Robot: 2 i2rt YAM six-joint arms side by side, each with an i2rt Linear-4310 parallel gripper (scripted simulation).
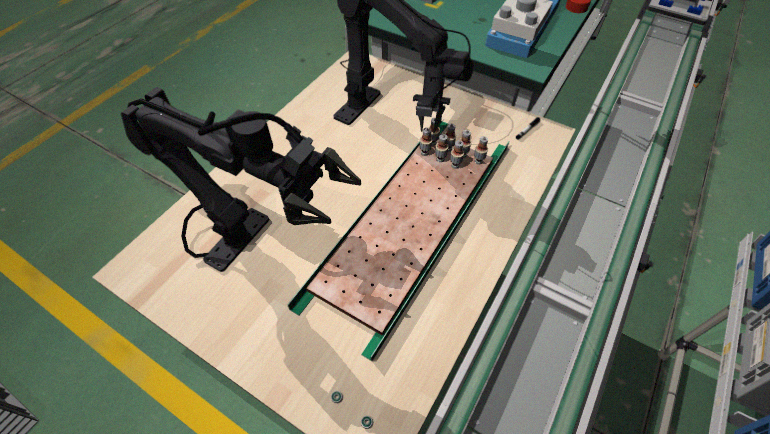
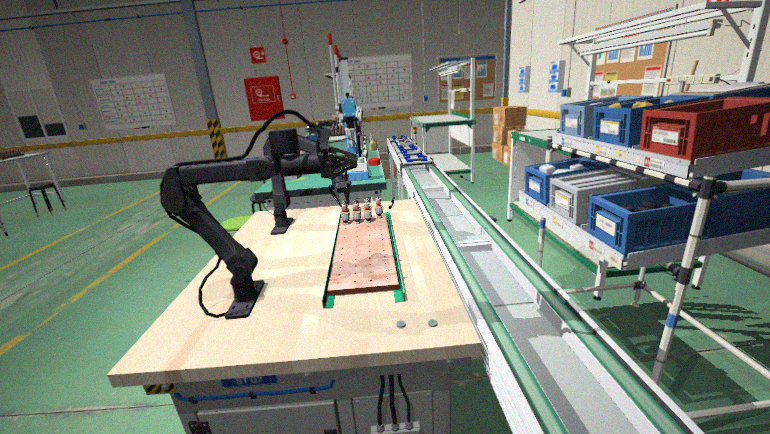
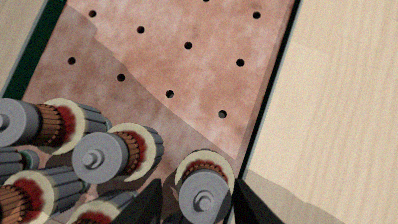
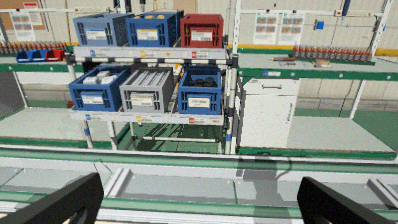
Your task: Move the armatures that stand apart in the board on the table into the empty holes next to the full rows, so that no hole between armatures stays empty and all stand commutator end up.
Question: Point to an armature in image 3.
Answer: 98,157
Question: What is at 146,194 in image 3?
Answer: My left gripper.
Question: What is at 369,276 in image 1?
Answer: A copper-coloured board.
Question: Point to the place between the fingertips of my right gripper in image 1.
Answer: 346,201
